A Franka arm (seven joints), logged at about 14 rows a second.
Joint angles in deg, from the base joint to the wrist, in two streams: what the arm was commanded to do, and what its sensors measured. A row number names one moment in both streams.
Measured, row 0: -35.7 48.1 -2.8 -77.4 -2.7 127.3 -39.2
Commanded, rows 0 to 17: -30.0 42.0 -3.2 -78.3 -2.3 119.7 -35.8; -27.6 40.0 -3.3 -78.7 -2.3 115.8 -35.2; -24.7 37.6 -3.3 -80.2 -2.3 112.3 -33.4; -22.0 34.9 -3.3 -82.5 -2.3 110.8 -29.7; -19.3 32.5 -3.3 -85.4 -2.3 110.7 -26.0; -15.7 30.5 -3.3 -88.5 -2.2 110.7 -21.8; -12.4 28.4 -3.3 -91.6 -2.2 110.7 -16.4; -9.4 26.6 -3.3 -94.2 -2.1 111.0 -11.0; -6.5 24.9 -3.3 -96.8 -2.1 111.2 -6.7; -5.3 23.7 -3.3 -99.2 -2.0 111.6 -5.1; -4.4 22.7 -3.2 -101.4 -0.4 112.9 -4.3; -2.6 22.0 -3.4 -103.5 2.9 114.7 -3.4; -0.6 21.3 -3.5 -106.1 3.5 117.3 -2.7; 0.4 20.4 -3.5 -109.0 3.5 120.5 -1.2; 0.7 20.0 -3.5 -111.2 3.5 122.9 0.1; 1.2 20.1 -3.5 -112.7 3.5 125.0 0.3; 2.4 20.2 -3.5 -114.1 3.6 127.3 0.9; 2.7 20.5 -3.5 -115.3 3.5 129.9 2.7
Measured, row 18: 1.2 22.7 -2.7 -110.7 2.4 125.4 0.7
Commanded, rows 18 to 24: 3.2 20.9 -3.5 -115.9 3.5 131.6 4.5; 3.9 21.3 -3.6 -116.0 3.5 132.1 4.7; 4.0 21.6 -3.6 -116.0 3.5 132.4 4.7; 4.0 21.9 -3.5 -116.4 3.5 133.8 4.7; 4.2 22.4 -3.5 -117.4 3.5 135.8 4.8; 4.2 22.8 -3.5 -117.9 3.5 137.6 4.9; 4.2 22.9 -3.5 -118.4 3.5 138.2 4.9
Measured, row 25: 3.4 23.0 -2.7 -116.6 2.4 135.4 4.5
